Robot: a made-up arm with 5 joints. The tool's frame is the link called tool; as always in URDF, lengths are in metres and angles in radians.
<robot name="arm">
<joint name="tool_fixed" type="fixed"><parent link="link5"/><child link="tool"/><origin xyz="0 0 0" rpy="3.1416 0 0"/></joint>
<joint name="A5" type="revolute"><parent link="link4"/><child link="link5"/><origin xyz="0.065 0 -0.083"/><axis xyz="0 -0.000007 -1"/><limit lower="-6.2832" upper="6.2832"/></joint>
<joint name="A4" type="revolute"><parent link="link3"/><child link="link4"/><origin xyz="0.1 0 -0.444"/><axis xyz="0 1 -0.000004"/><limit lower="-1.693" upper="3.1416"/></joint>
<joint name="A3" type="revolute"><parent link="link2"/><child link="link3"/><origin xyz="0.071 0 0.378"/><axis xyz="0 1 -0.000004"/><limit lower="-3.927" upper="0.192"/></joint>
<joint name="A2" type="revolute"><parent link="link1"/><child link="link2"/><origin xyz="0 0 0"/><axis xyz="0 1 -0.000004"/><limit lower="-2.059" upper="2.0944"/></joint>
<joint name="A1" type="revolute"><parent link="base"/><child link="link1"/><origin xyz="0 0 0.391"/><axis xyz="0 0 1"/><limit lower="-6.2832" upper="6.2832"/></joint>
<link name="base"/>
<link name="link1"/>
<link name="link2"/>
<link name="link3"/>
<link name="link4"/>
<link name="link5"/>
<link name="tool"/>
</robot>
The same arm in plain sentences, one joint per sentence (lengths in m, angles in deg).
The arm has five revolute joints in a row. What follows holds with every joint at zero, and every direction is one of the base frame's.
Joint 1 sits 0.391 m along +z from the base frame's origin and rotates about +z, from -360 to 360 deg.
Joint 2 sits at the same point as joint 1 and rotates about +y, from -117.97 to 120 deg.
Joint 3 sits 0.071 m along +x and 0.378 m along +z from joint 2 and rotates about +y, from -225 to 11 deg.
Joint 4 sits 0.1 m along +x and 0.444 m along -z from joint 3 and rotates about +y, from -97 to 180 deg.
Joint 5 sits 0.065 m along +x and 0.083 m along -z from joint 4 and rotates about -z, from -360 to 360 deg.
The tool frame, which is the frame that the pose is given for, sits at the same point as joint 5; its axes are the base frame's turned by roll -180, pitch 0 and yaw 0 deg (as in URDF: about the fixed x, then y, then z).

